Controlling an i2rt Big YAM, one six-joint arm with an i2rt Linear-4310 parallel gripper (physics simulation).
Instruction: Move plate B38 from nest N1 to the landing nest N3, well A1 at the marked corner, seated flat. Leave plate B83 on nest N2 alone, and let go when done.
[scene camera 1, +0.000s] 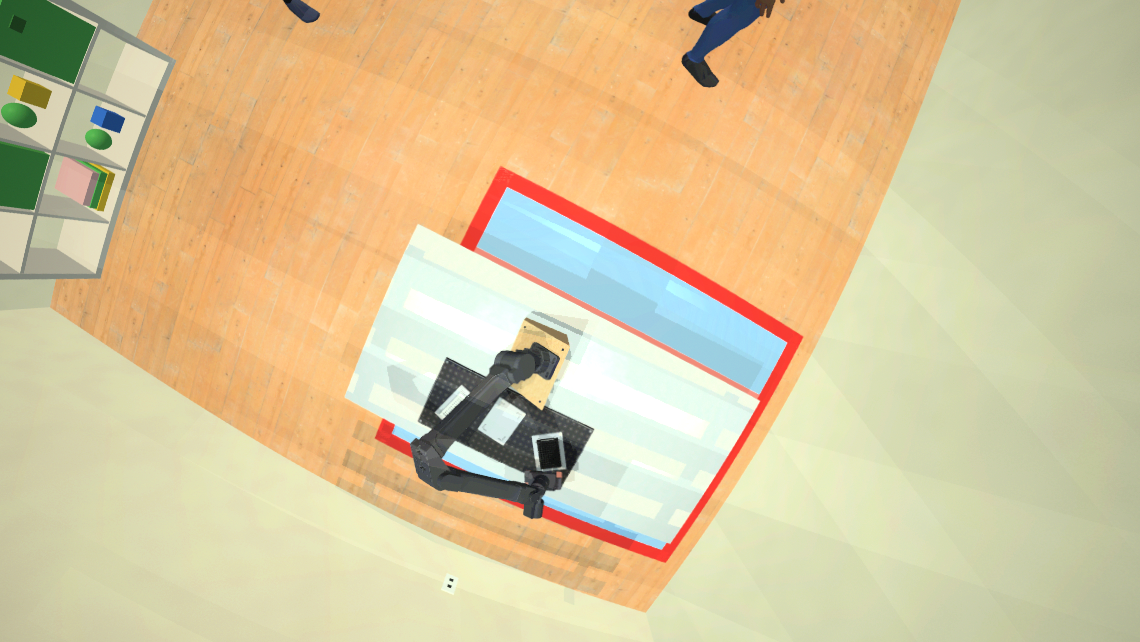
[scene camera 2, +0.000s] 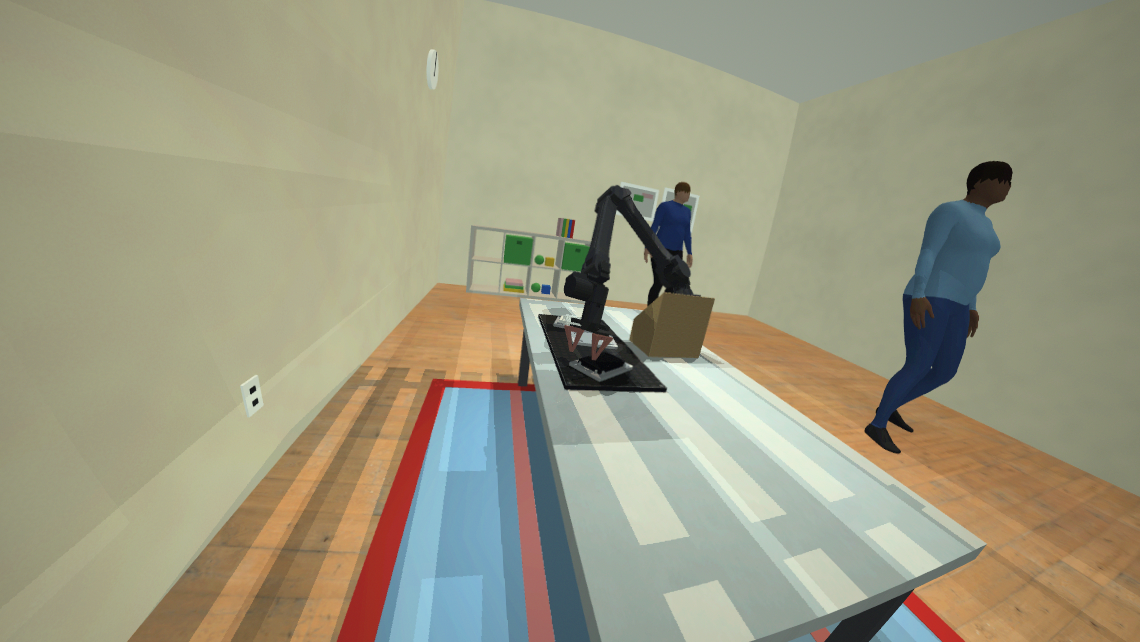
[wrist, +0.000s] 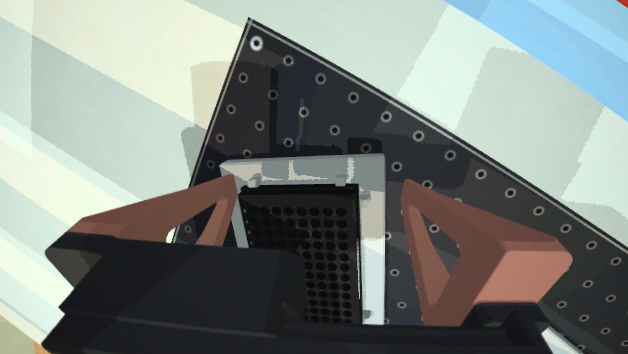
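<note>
A black many-welled plate (scene camera 1: 549, 452) (scene camera 2: 600, 365) (wrist: 320, 240) lies in a light grey nest (scene camera 1: 563, 456) (wrist: 373, 215) at one end of the black perforated board (scene camera 2: 642, 382) (wrist: 345, 112). I cannot read its label. My gripper (scene camera 2: 586, 353) (wrist: 317, 186) is open and empty, above the plate, its reddish fingertips to either side in the wrist view. The gripper body hides part of the plate there. A pale nest (scene camera 1: 500, 422) is at the board's middle, and another pale nest (scene camera 1: 453, 401) is at the other end, partly behind the arm. Which is N1, N2 or N3 I cannot tell; plate B83 and well A1 are not identifiable.
The arm's base stands on a wooden block (scene camera 1: 552, 388) (scene camera 2: 678, 326) beside the board, on a pale table (scene camera 1: 638, 470) (scene camera 2: 749, 574). The arm's links reach over the board's far end in the overhead view. Two people (scene camera 2: 672, 227) (scene camera 2: 949, 263) are on the floor beyond the table.
</note>
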